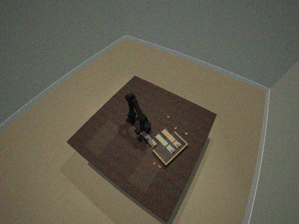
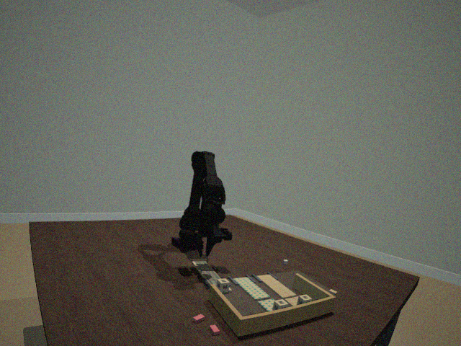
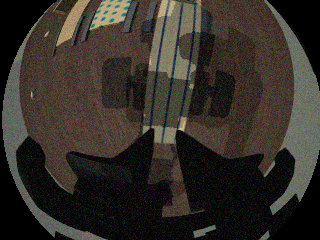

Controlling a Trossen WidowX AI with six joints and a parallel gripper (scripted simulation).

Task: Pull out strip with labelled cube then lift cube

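My gripper tip is 21 cm short of the teal-dotted strip, 8 cm to the right of it and 4 cm above it.
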